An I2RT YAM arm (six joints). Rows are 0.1 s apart.
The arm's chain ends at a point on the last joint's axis. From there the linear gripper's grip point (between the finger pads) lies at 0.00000 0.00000 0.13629 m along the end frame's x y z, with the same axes.
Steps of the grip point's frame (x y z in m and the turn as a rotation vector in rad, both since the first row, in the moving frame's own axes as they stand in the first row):
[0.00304, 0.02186, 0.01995, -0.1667, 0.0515, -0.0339]
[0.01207, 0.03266, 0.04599, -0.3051, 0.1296, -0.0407]
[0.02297, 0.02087, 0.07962, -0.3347, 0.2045, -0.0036]
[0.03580, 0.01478, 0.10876, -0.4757, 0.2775, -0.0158]
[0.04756, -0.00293, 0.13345, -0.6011, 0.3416, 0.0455]
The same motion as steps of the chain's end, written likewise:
[-0.00433, -0.00062, 0.02202, -0.1667, 0.0515, -0.0339]
[-0.00611, -0.00780, 0.05341, -0.3051, 0.1296, -0.0407]
[-0.00427, -0.02354, 0.08997, -0.3347, 0.2045, -0.0036]
[-0.00064, -0.04653, 0.12891, -0.4757, 0.2775, -0.0158]
[0.00643, -0.07947, 0.16474, -0.6011, 0.3416, 0.0455]

